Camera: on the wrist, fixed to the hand. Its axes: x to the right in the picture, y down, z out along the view.
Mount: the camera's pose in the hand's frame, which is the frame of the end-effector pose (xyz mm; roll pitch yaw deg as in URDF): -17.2 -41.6 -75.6 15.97 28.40 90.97
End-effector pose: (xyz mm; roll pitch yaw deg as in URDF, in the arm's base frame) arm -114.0 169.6 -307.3 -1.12 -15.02 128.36
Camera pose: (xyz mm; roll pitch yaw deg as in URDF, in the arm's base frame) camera -81.9 198.5 -384.0 -1.19 28.67 -149.06
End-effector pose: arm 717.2 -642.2 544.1 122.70 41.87 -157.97
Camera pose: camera 757.8 -718.7 559.9 110.37 -48.80 -164.50
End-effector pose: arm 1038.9 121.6 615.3 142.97 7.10 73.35
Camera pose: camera 959.8 132.0 652.5 -179.44 -64.72 -3.43
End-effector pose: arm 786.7 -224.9 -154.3 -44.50 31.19 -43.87
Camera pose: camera 709.6 -265.4 -166.6 80.12 54.08 106.06
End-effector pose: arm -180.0 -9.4 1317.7 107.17 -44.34 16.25
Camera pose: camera -203.8 71.7 1293.2 -63.38 -43.71 -179.38
